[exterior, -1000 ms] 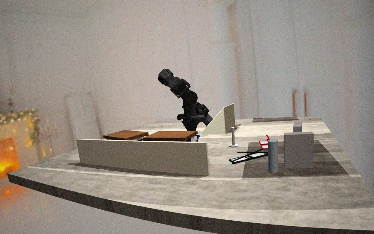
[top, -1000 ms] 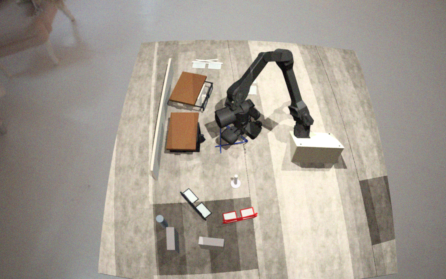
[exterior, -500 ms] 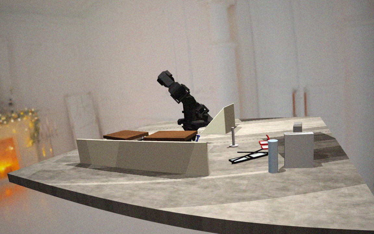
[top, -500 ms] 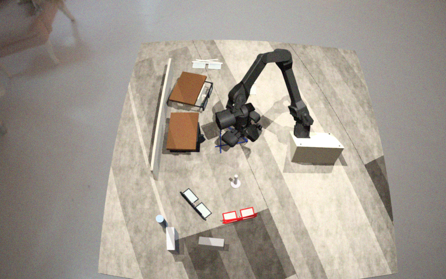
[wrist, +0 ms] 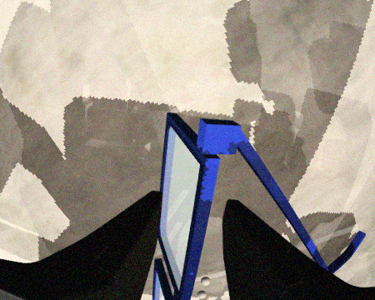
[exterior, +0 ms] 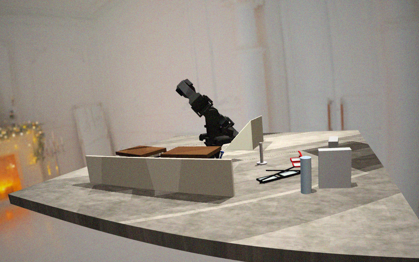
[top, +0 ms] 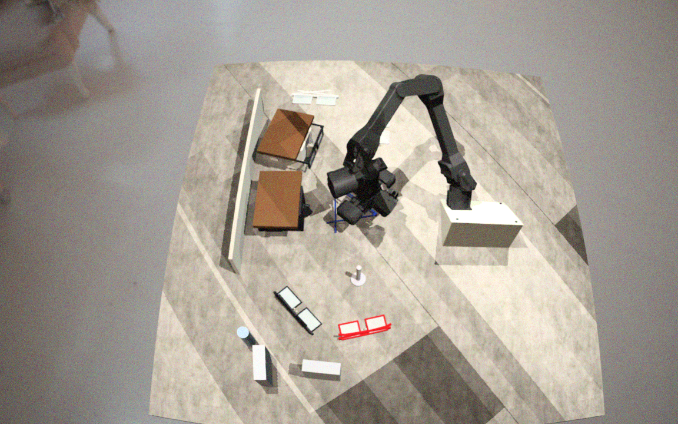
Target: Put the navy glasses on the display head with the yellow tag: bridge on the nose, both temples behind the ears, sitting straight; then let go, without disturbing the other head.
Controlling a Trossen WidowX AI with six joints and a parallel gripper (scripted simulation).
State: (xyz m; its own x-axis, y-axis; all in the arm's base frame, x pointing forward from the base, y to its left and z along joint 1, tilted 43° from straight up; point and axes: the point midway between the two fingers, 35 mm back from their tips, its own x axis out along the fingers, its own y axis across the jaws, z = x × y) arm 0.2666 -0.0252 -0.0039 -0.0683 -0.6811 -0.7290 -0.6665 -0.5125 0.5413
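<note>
Right now my gripper tip is 3 cm short of the post, 20 cm to the right of it and 1 cm below it. The rest, counted from my gripper tip: light blue cylinder (32 cm ahead, 39 cm to the left, 3 cm above); then cream wall (34 cm ahead, 11 cm to the right, 4 cm above).
</note>
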